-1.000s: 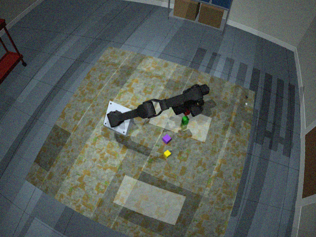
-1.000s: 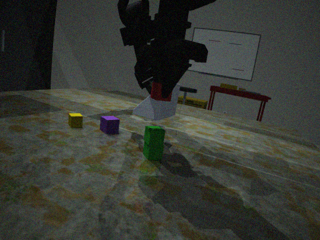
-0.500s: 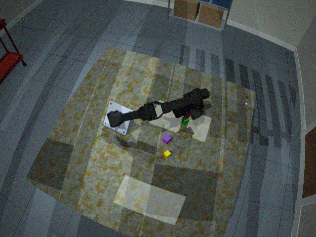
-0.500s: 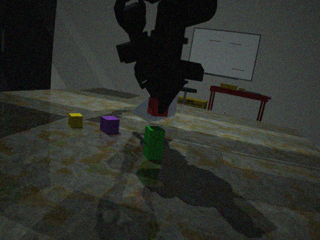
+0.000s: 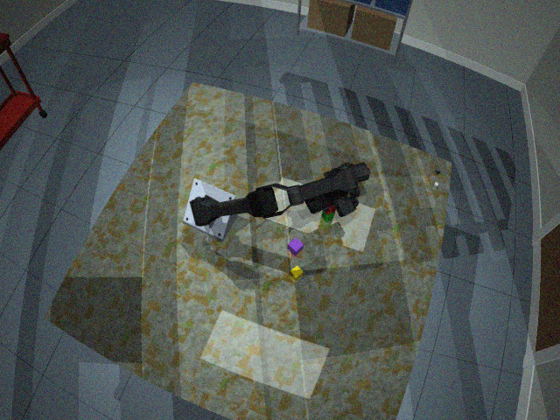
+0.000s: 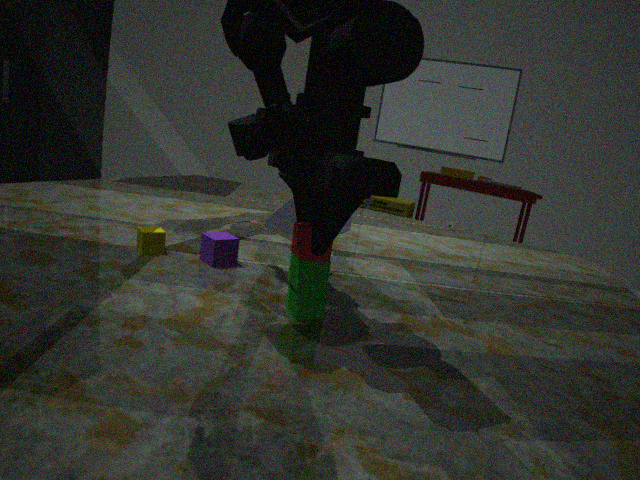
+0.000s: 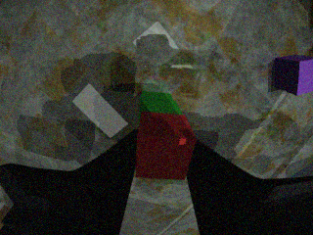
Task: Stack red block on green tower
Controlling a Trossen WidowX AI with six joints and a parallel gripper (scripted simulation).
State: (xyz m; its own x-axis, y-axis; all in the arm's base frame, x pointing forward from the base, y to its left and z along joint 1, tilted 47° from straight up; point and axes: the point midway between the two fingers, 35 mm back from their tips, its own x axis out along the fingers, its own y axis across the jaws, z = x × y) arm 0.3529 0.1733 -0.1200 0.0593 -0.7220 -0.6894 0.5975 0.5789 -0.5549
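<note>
My gripper tip is now 1 cm below the red block. The rest, counted from my gripper tip: purple cube (4 cm behind, 16 cm to the right, 5 cm below); green block (2 cm below); yellow cube (25 cm to the right, 5 cm below).
</note>
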